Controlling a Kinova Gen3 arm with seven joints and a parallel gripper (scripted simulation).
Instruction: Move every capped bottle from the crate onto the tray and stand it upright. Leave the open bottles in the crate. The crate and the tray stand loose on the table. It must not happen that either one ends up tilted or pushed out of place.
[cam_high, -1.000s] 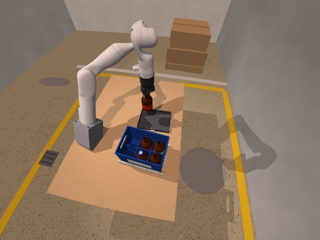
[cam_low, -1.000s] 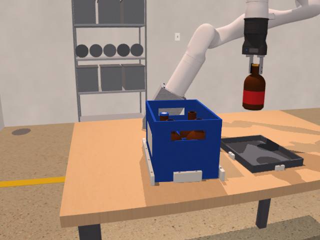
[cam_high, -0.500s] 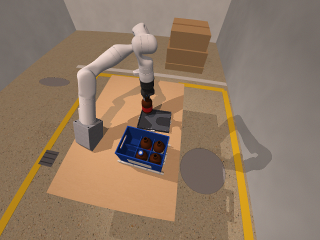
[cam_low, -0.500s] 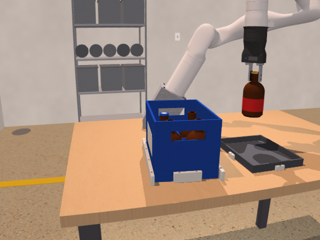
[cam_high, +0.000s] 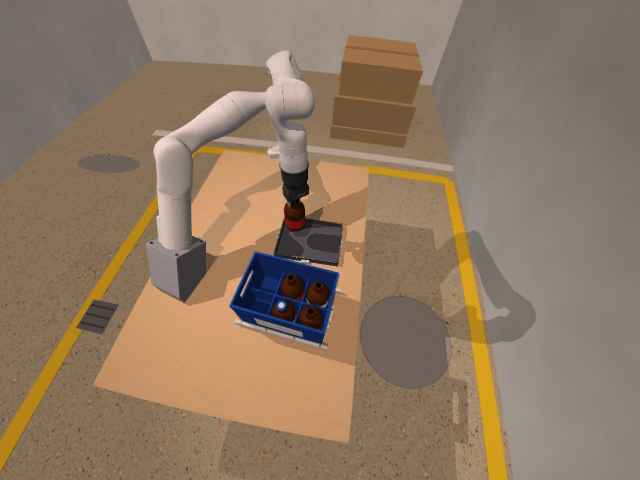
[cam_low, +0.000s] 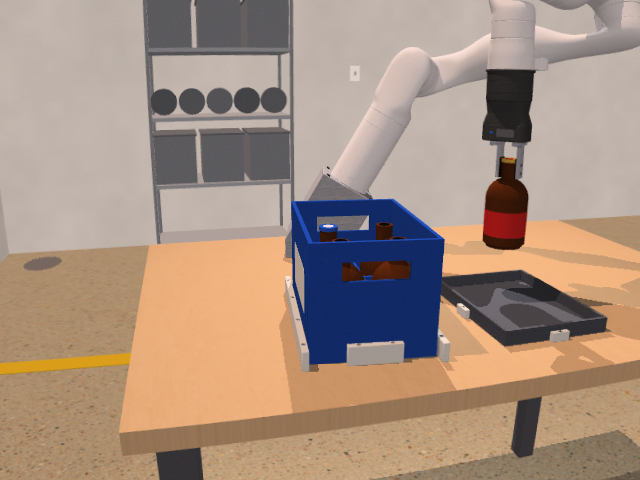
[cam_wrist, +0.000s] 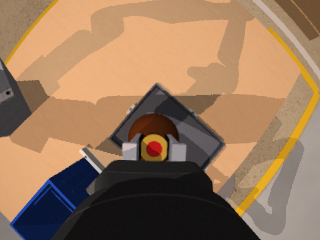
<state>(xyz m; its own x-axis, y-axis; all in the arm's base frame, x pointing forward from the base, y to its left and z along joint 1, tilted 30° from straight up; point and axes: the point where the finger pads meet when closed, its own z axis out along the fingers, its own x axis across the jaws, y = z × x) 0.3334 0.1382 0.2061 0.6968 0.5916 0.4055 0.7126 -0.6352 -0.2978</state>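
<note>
Right now my hand is 5 cm short of the dark tray, 1 cm to the right of it and 23 cm above it. Round my hand: blue crate (7 cm ahead, 28 cm to the right, 16 cm below).
</note>
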